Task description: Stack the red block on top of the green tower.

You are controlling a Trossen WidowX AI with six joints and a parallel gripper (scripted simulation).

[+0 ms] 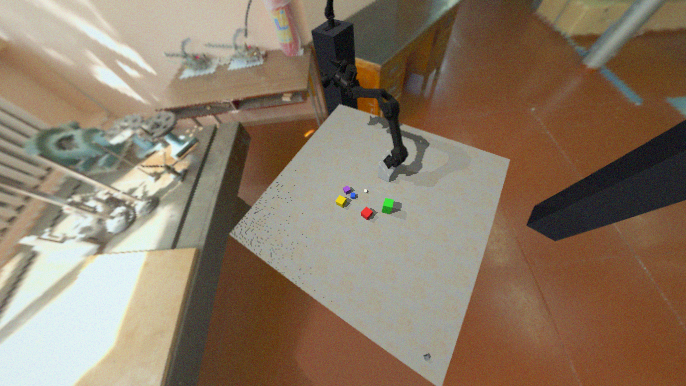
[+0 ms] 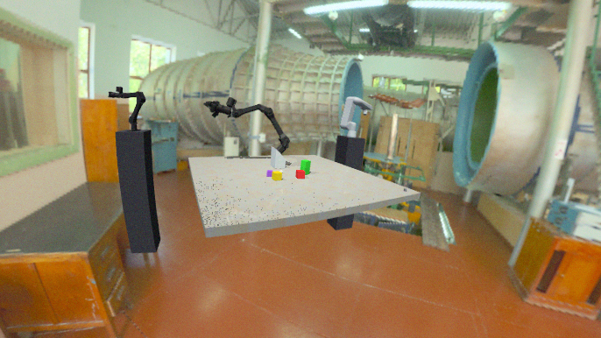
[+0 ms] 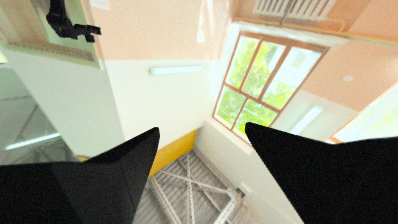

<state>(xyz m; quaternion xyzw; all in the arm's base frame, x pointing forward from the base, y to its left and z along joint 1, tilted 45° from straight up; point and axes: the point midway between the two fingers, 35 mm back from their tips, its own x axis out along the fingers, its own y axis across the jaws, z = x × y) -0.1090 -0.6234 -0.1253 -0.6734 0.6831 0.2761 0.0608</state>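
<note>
Right now my gripper tip is 460 mm short of the red block, 630 mm to the right of it and 440 mm above it. Also, from my gripper tip: small white piece (340 mm ahead, 540 mm to the left, 450 mm below); blue block (410 mm ahead, 500 mm to the left, 450 mm below); purple block (410 mm ahead, 440 mm to the left, 440 mm below).
</note>
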